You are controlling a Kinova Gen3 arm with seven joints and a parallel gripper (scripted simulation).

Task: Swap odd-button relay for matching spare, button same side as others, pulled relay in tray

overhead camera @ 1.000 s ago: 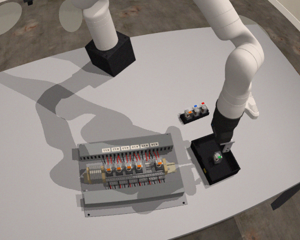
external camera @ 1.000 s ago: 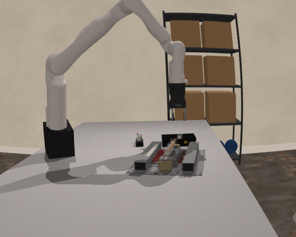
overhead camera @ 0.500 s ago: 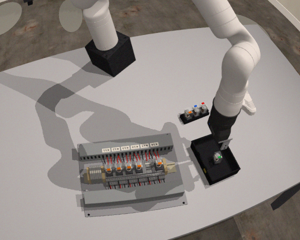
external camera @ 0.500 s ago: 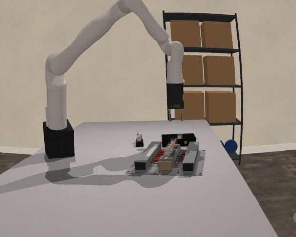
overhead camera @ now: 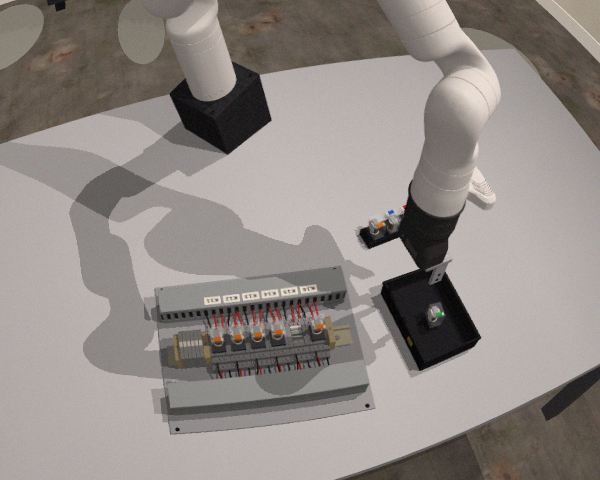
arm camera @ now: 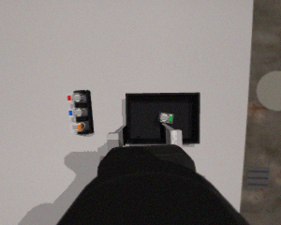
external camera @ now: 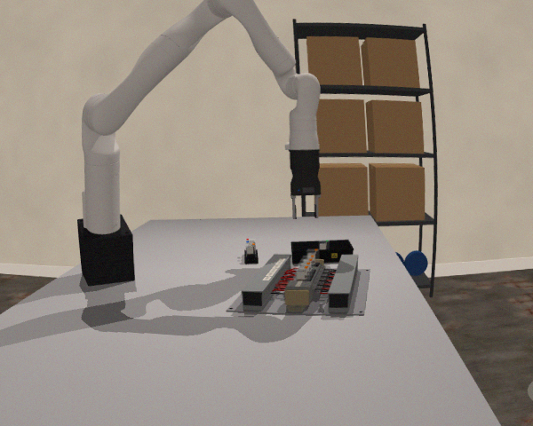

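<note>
Now: the blue-button relay 15 cm behind my hand and 10 cm below it. The rest, counted from my hand: red-button relay 16 cm behind, 3 cm to the left, 10 cm below; black tray 4 cm ahead, 2 cm to the left, 11 cm below; green-button relay 4 cm ahead, 2 cm to the left, 10 cm below.
</note>
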